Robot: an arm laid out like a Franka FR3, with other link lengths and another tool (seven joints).
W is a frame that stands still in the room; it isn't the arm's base.
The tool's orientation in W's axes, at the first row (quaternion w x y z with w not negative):
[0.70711, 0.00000, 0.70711, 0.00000]
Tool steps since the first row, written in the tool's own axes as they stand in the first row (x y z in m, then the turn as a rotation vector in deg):
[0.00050, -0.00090, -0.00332, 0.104, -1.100, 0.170]
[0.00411, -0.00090, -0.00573, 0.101, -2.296, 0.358]
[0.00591, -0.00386, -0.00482, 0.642, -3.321, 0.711]
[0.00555, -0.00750, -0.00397, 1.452, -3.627, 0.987]
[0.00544, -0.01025, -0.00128, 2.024, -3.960, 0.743]
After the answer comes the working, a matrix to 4 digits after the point.
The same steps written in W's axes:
[-0.00332, -0.00090, -0.00050, 0.170, -1.100, -0.104]
[-0.00573, -0.00090, -0.00411, 0.358, -2.296, -0.101]
[-0.00482, -0.00386, -0.00591, 0.711, -3.321, -0.642]
[-0.00397, -0.00750, -0.00555, 0.987, -3.627, -1.452]
[-0.00128, -0.01025, -0.00544, 0.743, -3.960, -2.024]

The tool's axes in the first row as the columns of a matrix, in W's axes (rounded; the answer above uses it unrounded):
[0.0000, 0.0000, 1.0000]
[0.0000, 1.0000, 0.0000]
[-1.0000, 0.0000, 0.0000]

